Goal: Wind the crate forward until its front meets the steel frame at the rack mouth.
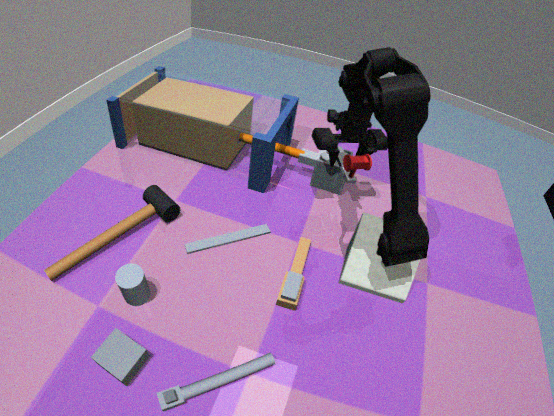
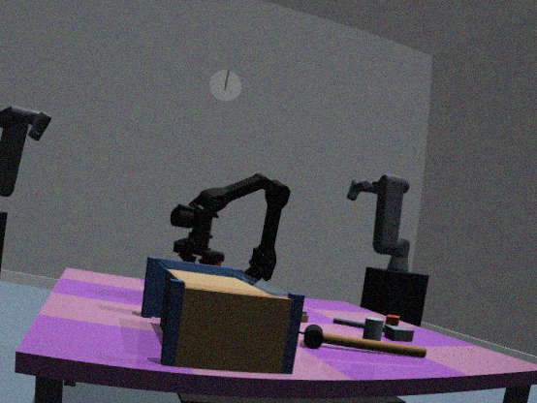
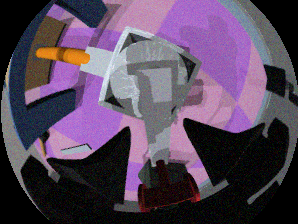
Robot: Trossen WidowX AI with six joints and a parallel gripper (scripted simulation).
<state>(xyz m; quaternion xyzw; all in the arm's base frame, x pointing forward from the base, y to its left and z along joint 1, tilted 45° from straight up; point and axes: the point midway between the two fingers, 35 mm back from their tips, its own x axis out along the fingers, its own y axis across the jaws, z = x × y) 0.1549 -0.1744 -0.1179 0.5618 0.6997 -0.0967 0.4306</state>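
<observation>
My gripper tip is 2 cm below the grey crank handle, 1 cm to the right of it and 1 cm past it. From my gripper tip the other things lie so: grey winch 6 cm below, 5 cm to the right, 1 cm ahead; then blue frame 19 cm ahead, 4 cm to the right, 1 cm above; then red knob 5 cm to the left, 4 cm above, 3 cm behind.
</observation>
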